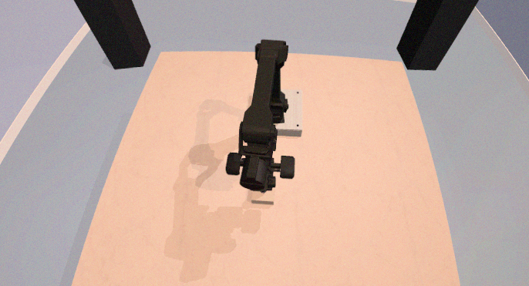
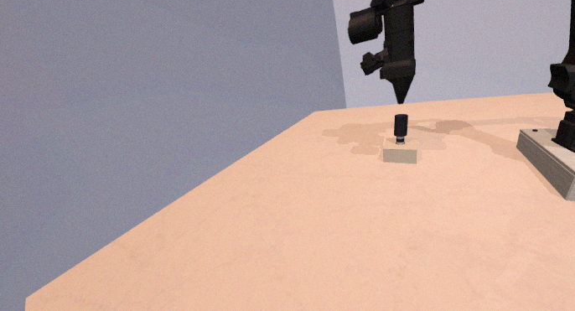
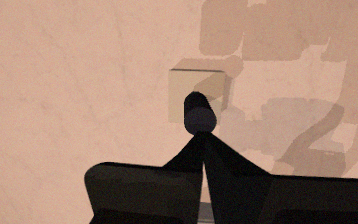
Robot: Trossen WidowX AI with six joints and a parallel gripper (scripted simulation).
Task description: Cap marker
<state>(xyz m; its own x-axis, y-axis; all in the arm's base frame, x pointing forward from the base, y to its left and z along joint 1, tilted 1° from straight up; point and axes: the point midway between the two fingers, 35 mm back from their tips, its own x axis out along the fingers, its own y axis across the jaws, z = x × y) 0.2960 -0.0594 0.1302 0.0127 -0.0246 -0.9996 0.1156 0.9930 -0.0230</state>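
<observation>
My gripper tip is now 5 cm above the dark cap. Round my gripper tip: beige holder block: 12 cm below.
</observation>
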